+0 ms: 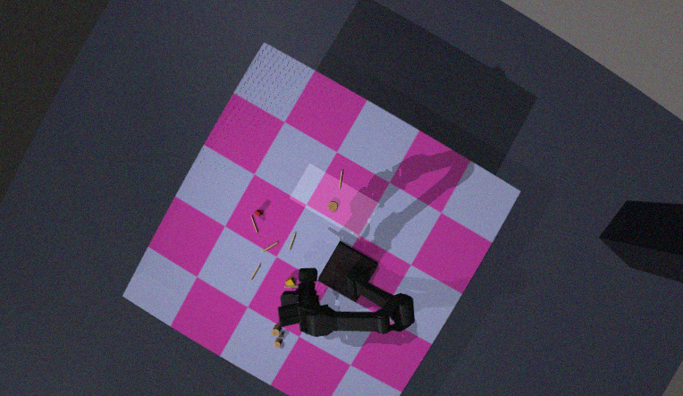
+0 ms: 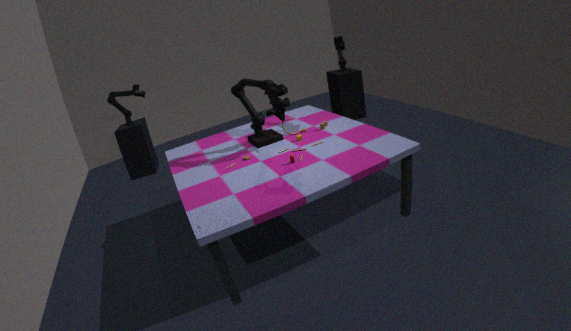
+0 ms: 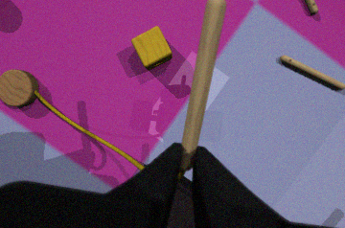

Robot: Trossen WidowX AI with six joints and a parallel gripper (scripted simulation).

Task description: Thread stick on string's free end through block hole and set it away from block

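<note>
Right now the yellow wooden block is 30 mm ahead of my gripper tip, 70 mm to the left of it and 120 mm below it. Also, from my gripper tip: round wooden button: 100 mm behind, 150 mm to the left, 130 mm below; red object: 330 mm ahead, 70 mm to the right, 120 mm below; thin wooden stick: 10 mm ahead, 10 mm to the left, 10 mm above.
</note>
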